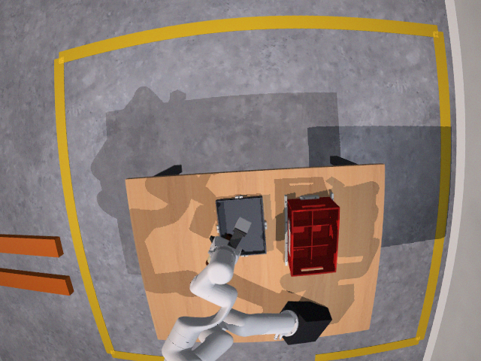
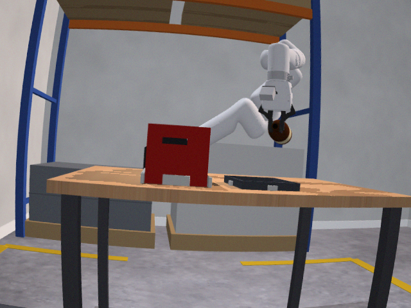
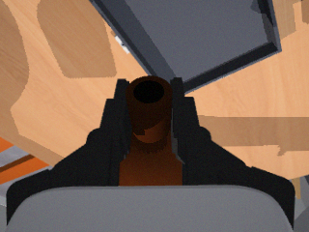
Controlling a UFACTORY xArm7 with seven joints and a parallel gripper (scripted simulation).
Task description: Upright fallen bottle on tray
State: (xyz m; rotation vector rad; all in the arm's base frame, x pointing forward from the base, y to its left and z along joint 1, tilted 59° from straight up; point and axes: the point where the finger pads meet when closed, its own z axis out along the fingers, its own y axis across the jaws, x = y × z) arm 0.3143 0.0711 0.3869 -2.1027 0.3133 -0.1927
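Now: the brown bottle 6 cm behind my hand, 1 cm to the left of it and 1 cm below it. Also, from my hand: dark grey tray: 19 cm below, 4 cm to the right; red crate: 32 cm to the right, 12 cm below, 7 cm ahead.
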